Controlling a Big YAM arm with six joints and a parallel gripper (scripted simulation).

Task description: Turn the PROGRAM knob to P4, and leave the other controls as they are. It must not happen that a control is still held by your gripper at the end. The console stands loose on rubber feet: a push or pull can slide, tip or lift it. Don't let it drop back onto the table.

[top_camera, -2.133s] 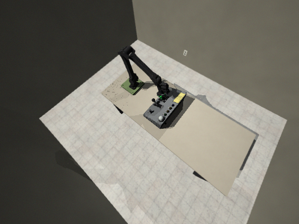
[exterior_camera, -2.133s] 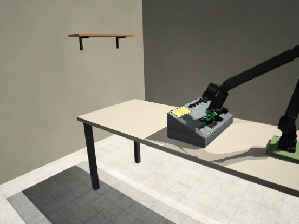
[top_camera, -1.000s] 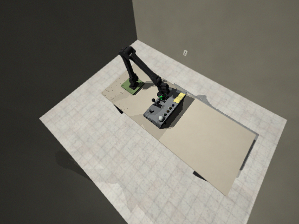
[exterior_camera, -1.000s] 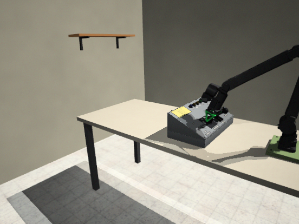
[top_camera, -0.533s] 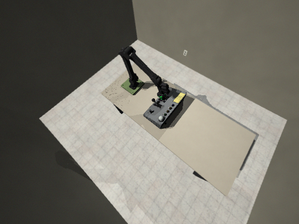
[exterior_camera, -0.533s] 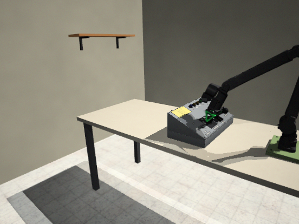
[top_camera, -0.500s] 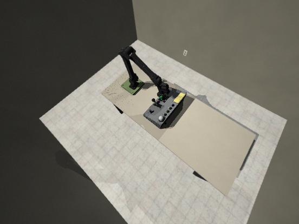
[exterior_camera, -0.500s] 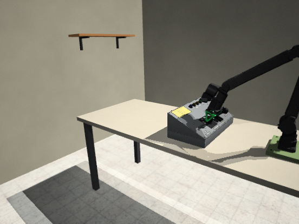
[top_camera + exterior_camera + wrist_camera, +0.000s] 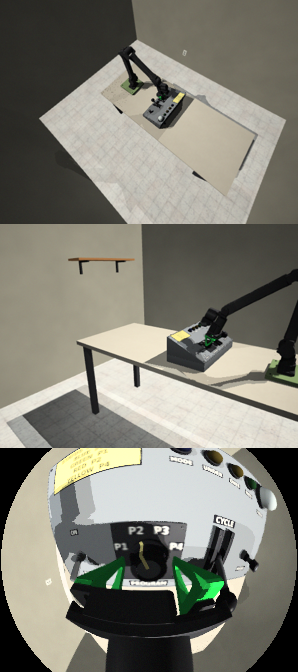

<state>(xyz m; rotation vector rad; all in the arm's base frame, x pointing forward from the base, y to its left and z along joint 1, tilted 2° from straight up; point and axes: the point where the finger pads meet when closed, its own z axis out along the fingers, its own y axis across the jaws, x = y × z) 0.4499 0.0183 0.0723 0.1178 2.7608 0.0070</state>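
Right now the grey console is 60 mm to the right of my hand, 30 mm ahead of it and 20 mm below it. Also, from my hand: toggle: 120 mm to the left, 10 mm ahead; black lever: 120 mm to the right, 30 mm behind, 10 mm above.
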